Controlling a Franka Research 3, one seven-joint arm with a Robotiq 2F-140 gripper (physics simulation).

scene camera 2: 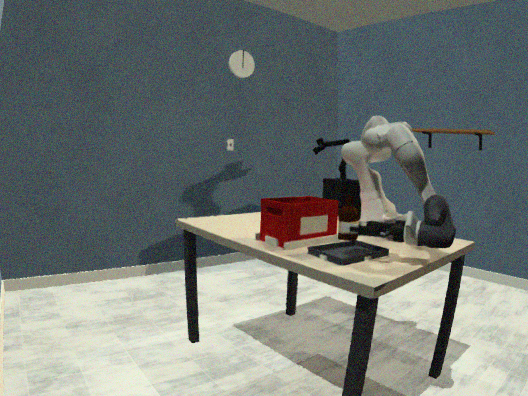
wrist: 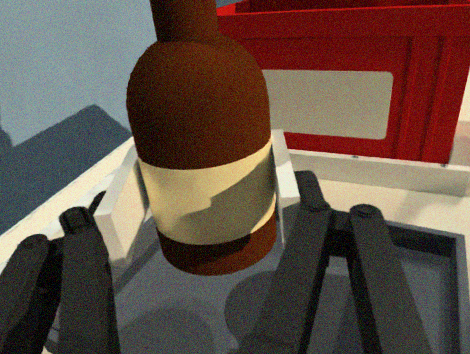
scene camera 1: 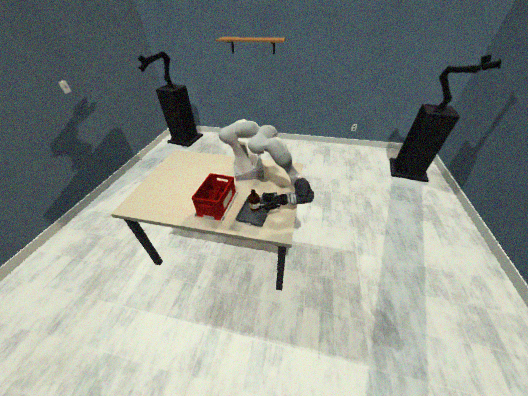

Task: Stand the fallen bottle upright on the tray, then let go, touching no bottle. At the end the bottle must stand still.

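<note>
The brown bottle (scene camera 1: 254,200) (scene camera 2: 349,216) (wrist: 200,110) with a cream label is held upright or nearly so. My gripper (scene camera 1: 260,204) (scene camera 2: 352,229) (wrist: 209,159) reaches in level from the side and is shut on the bottle, one pale pad on each side of its label. The bottle's base is over the back part of the dark tray (scene camera 1: 247,218) (scene camera 2: 345,259) (wrist: 457,260). Shadows lie on the tray floor near the base in the wrist view; whether the base touches the tray cannot be told for certain. The far side of the bottle is hidden.
A red crate (scene camera 1: 206,207) (scene camera 2: 275,223) (wrist: 340,52) stands beside the tray, with a pale rail (scene camera 2: 311,241) (wrist: 380,172) along its foot. The wooden table's (scene camera 1: 150,195) (scene camera 2: 220,231) edge is close to the tray. Two black pedestals (scene camera 1: 176,112) (scene camera 1: 427,137) with black arms stand beyond the table.
</note>
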